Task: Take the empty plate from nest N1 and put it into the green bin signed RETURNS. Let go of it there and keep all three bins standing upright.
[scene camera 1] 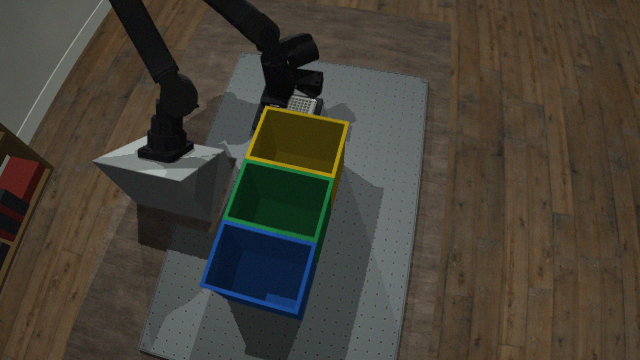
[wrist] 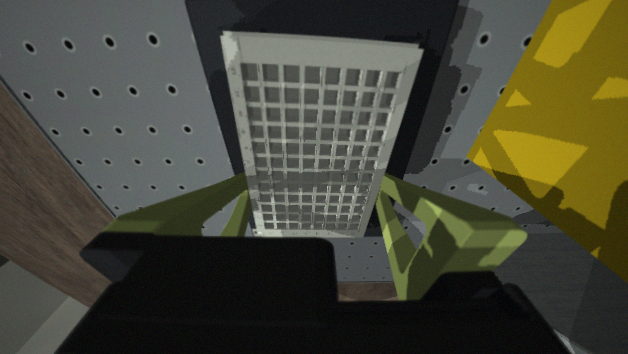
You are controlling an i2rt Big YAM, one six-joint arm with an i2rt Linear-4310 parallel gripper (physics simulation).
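Places are measured from the arm's base along level axes (x right, y ahead, z up), in metres.
Pixels of known places: gripper, fingertip midpoint: (wrist: 314,177); arm's base at its link origin: (scene camera 1: 166,152).
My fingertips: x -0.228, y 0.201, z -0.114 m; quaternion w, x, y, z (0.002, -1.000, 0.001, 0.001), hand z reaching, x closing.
Observation:
For each thing: its top centre in the pictures, then the offset to it from my fingertips. Level surfaces: height alone.
- plate at its top centre: (wrist: 315,172) (scene camera 1: 288,107) dz +0.017, dx +0.001, dy +0.016 m
- dark nest at its top centre: (wrist: 320,161) (scene camera 1: 287,111) dz +0.003, dx +0.004, dy +0.015 m
- green bin at its top centre: (scene camera 1: 278,198) dz +0.168, dx +0.306, dy +0.086 m
- yellow bin at its top centre: (scene camera 1: 297,139) dz +0.168, dx +0.176, dy +0.093 m
- blue bin at its top centre: (scene camera 1: 257,265) dz +0.168, dx +0.436, dy +0.080 m
- perforated table at its surface level: dz -0.012 m
The plate (scene camera 1: 302,104) (wrist: 320,125) is light grey with a grid of square wells that look empty. It lies level at the dark nest (scene camera 1: 319,107) (wrist: 320,15); no nest label is readable. My gripper (wrist: 314,177) is shut on the plate, with one green finger against each long side, near the end closer to the wrist. In the scene view the fingers are hidden behind the wrist and the yellow bin. The green bin (scene camera 1: 282,200) stands upright between the other two bins; its sign does not show.
The yellow bin (scene camera 1: 302,140) (wrist: 545,155) stands upright between the nest and the green bin, close to the nest. The blue bin (scene camera 1: 262,265) stands upright on the green bin's other side. The arm's pale pedestal (scene camera 1: 170,187) is left of the bins. All bins stand on the perforated table (scene camera 1: 390,125).

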